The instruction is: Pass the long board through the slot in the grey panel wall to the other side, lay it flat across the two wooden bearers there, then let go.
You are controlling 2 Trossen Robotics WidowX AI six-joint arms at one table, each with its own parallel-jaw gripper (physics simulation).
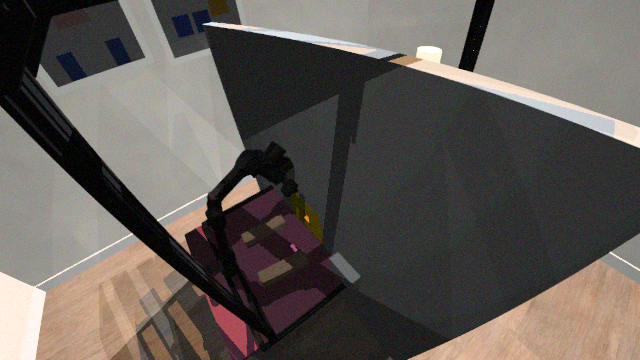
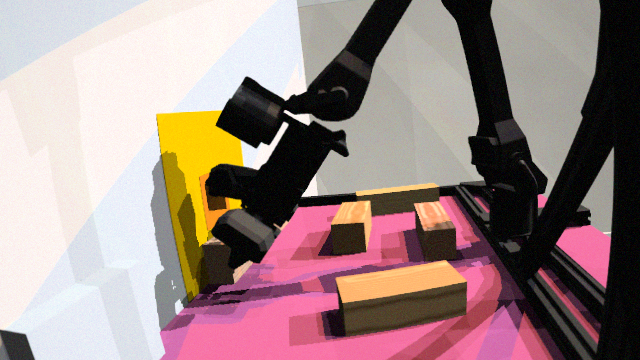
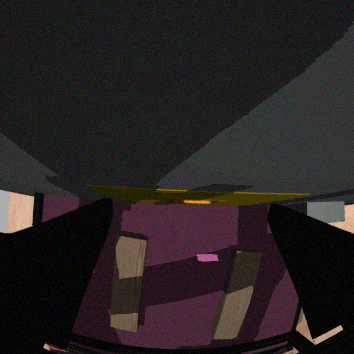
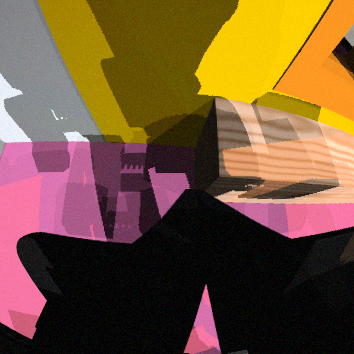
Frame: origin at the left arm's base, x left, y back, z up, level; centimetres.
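Seen in the pictures: left gripper, fingertip midpoint: (image 3: 194, 210); right gripper, fingertip midpoint: (image 2: 231, 267) (image 4: 191, 197); left arm's base at its link origin: (image 1: 231, 270); right arm's base at its link origin: (image 2: 515, 231).
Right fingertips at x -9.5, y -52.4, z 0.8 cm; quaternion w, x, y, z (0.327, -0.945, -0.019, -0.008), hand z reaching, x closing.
Pixels of each thing's middle, then the offset from my right fingertips to it. "pt": a spot on its surface instead. Level surfaces: height alone.
- long wooden board at the middle of its body: (image 2: 255, 230) dx +17.0, dy +2.2, dz +0.1 cm
- pink mat at its surface level: dz -2.7 cm
- orange-framed slot at a spot on its surface: (image 4: 316, 81) pt dx +4.7, dy +4.2, dz +5.5 cm
- small pink mark at a spot on its surface: (image 3: 207, 257) (image 1: 293, 247) pt dx +2.3, dy +21.5, dz -2.7 cm
- grey block at a spot on its surface: (image 3: 324, 211) (image 1: 343, 264) pt dx -23.6, dy +11.5, dz +7.3 cm
The long wooden board (image 2: 216, 262) (image 4: 277, 158) lies on the pink mat (image 2: 247, 321) (image 4: 21, 211), against the yellow plate (image 2: 190, 143) (image 4: 246, 53) of the grey panel wall (image 1: 418, 178) (image 3: 175, 88). It sits below the orange-framed slot (image 2: 215, 203) (image 4: 316, 81) (image 1: 306, 218) (image 3: 197, 201). My right gripper (image 2: 223, 208) (image 4: 191, 197) is shut and empty, just beside and above the board's end. On the other side, two wooden bearers (image 1: 263, 228) (image 1: 281, 268) (image 3: 128, 281) (image 3: 237, 295) lie bare. My left gripper (image 1: 297, 200) (image 3: 194, 210) is open and empty, facing the slot.
Several loose wooden blocks (image 2: 351, 226) (image 2: 434, 230) (image 2: 401, 296) (image 2: 397, 198) stand on the right arm's mat. A small pink mark (image 1: 293, 247) (image 3: 207, 257) lies between the bearers. A grey block (image 1: 344, 267) (image 3: 324, 211) sits at the wall's foot.
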